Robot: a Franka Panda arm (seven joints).
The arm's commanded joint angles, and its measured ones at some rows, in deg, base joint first. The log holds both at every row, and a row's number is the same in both.
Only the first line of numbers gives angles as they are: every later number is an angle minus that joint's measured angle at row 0.
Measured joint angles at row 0:
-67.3, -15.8, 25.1, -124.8, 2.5, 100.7, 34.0
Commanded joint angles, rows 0 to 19:
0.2, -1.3, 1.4, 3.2, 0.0, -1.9, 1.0
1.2, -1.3, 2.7, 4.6, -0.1, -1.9, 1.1
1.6, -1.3, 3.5, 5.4, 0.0, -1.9, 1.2
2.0, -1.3, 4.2, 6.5, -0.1, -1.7, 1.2
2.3, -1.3, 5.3, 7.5, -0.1, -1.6, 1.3
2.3, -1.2, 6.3, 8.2, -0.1, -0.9, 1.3
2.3, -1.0, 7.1, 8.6, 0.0, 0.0, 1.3
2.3, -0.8, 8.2, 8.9, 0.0, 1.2, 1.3
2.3, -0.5, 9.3, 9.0, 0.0, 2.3, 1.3
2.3, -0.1, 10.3, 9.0, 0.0, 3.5, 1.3
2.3, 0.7, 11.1, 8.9, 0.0, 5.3, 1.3
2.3, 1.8, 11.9, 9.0, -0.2, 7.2, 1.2
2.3, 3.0, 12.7, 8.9, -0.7, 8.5, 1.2
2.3, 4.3, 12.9, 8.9, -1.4, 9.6, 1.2
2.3, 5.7, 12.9, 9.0, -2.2, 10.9, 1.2
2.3, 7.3, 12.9, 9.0, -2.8, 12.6, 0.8
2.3, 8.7, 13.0, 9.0, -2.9, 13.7, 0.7
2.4, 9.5, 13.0, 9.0, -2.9, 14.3, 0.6
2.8, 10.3, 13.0, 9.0, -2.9, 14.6, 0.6
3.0, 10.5, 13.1, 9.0, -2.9, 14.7, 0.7
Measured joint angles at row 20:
2.5, 8.0, 12.5, 8.1, -1.7, 13.4, 0.1
